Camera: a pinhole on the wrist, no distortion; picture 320 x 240 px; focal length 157.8 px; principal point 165.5 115.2 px. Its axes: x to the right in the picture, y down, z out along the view. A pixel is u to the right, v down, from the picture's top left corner.
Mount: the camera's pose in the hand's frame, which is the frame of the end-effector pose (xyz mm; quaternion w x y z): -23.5 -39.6 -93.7 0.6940 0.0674 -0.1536 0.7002
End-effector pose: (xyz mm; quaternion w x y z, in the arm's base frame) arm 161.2 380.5 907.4 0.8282 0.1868 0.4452 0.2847
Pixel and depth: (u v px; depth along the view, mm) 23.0 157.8 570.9
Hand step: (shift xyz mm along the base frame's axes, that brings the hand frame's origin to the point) 339.4 -702.9 -108.5
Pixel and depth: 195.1 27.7 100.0
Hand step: 35.8 -29.4 -35.0
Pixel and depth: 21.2 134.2 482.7
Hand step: 314.5 -559.7 -145.5
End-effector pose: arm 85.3 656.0 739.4 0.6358 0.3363 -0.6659 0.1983
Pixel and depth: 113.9 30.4 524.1
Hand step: -8.8 -558.7 91.3
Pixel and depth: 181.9 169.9 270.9
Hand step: -51.9 -147.2 -180.3
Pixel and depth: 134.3 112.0 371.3
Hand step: -12.8 -307.0 -120.1
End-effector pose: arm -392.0 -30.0 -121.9 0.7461 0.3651 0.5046 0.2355
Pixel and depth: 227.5 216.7 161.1
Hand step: 3.9 -143.5 78.2
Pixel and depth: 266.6 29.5 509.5
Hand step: 552.9 39.6 98.0
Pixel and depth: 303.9 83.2 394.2
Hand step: 367.4 -17.7 219.2
